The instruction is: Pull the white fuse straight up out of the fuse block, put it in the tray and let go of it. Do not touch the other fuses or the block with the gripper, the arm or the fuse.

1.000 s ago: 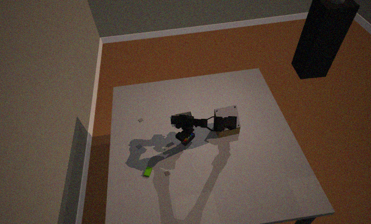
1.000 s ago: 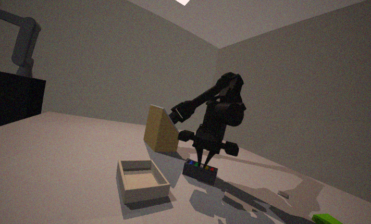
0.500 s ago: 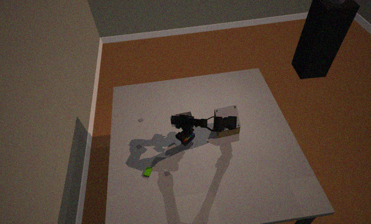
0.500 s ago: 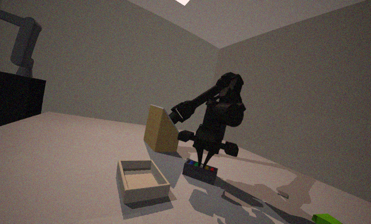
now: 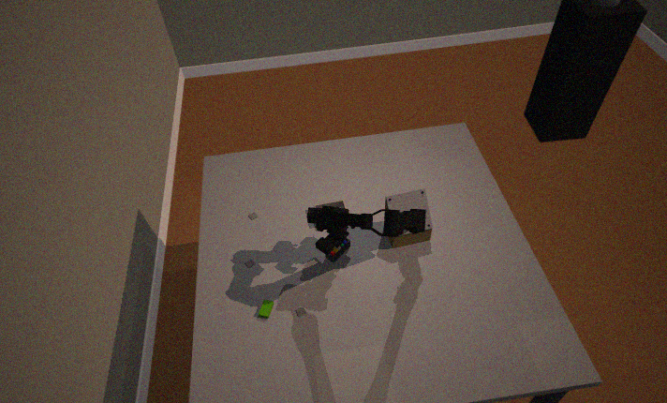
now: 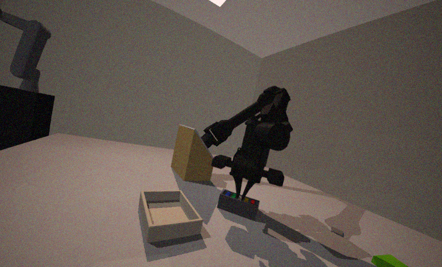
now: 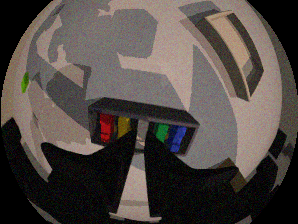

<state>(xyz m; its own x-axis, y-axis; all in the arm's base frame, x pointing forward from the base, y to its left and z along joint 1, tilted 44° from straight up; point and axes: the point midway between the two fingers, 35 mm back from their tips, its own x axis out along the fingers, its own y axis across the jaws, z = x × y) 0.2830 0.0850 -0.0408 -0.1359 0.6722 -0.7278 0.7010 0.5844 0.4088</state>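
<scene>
My gripper tip is now 10 mm short of the beige tray, 190 mm to the left of it and 30 mm above it. Round my gripper tip: white fuse (10 mm below).
</scene>
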